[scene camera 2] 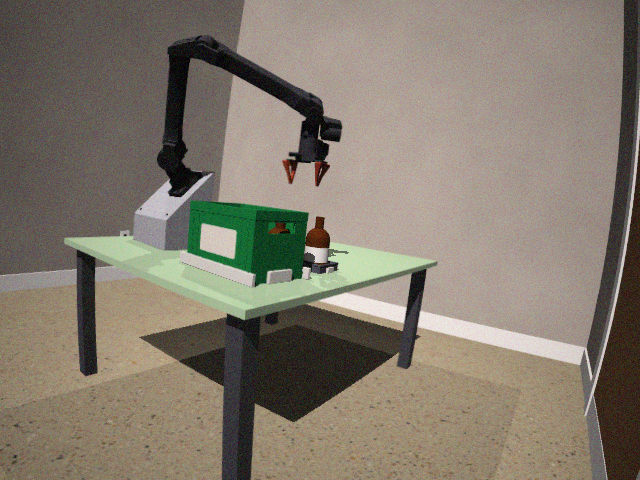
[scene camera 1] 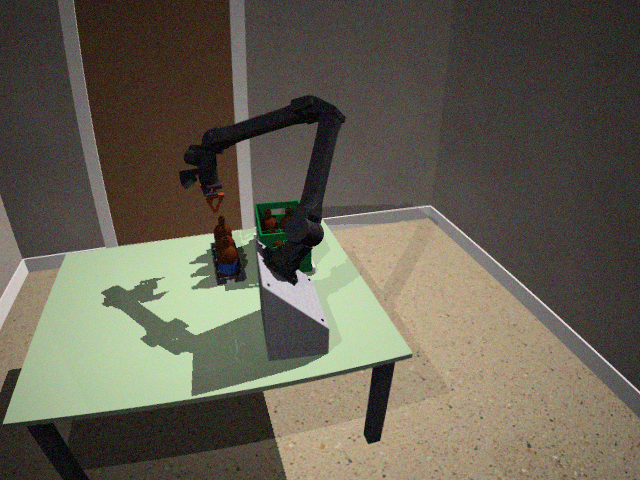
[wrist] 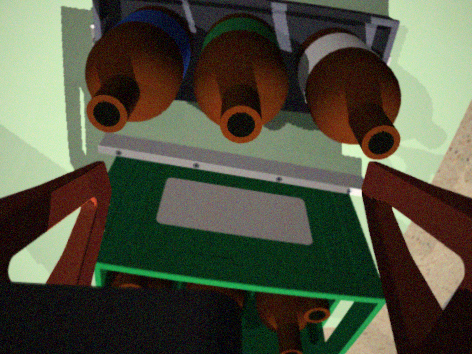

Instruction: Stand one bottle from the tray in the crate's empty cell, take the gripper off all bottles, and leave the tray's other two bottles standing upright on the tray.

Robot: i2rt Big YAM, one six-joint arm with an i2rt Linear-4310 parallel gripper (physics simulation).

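Places are measured from the arm's base along level axes (x left, y back, z up), in millimetres.
Pixels of known places: gripper, fingertip midpoint: (scene camera 2: 303,185) (scene camera 1: 213,207) (wrist: 236,175); arm's base, link origin: (scene camera 2: 186,185) (scene camera 1: 278,267).
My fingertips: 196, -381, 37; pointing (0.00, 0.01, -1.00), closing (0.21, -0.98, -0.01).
For each thing: its top centre in the pictures, then the offset to it from my fingertips, as dx, dy, dz. Level surfaces: height alone.
- dark tray, top centre: (wrist: 242,56) (scene camera 2: 292,255) (scene camera 1: 225,258) -26, -9, -226
- blue-banded bottle, top centre: (wrist: 106,114) (scene camera 1: 225,238) -37, +75, -92
- green-banded bottle, top centre: (wrist: 241,125) (scene camera 1: 222,227) -27, -8, -92
- white-banded bottle, top centre: (wrist: 381,143) (scene camera 2: 320,216) (scene camera 1: 221,217) -20, -99, -92
- green crate, top centre: (wrist: 217,339) (scene camera 2: 247,206) (scene camera 1: 281,216) -252, -34, -76
- pale green table, surface height: dz -252
My gripper (scene camera 1: 215,210) (scene camera 2: 303,183) (wrist: 236,175) is open and empty, pointing down above the bottle tops. Three brown bottles stand upright in a row on the dark tray (scene camera 2: 327,268) (wrist: 392,42): a blue-banded bottle (scene camera 1: 227,252) (wrist: 145,75), a green-banded bottle (wrist: 240,75) in the middle and a white-banded bottle (scene camera 2: 317,240) (wrist: 352,95). The green crate (scene camera 1: 276,203) (scene camera 2: 279,253) (wrist: 132,215) stands beside the tray and holds several brown bottles. The wrist view shows part of its cells at the bottom edge; the empty cell cannot be made out.
White strips (scene camera 2: 217,268) (wrist: 225,167) run along the crate's foot. The arm's grey base (scene camera 1: 294,320) (scene camera 2: 168,222) stands on the pale green table (scene camera 1: 103,361) (scene camera 2: 103,251). The arm arches high from it. In the wrist view, a dark housing (wrist: 120,320) covers part of the crate.
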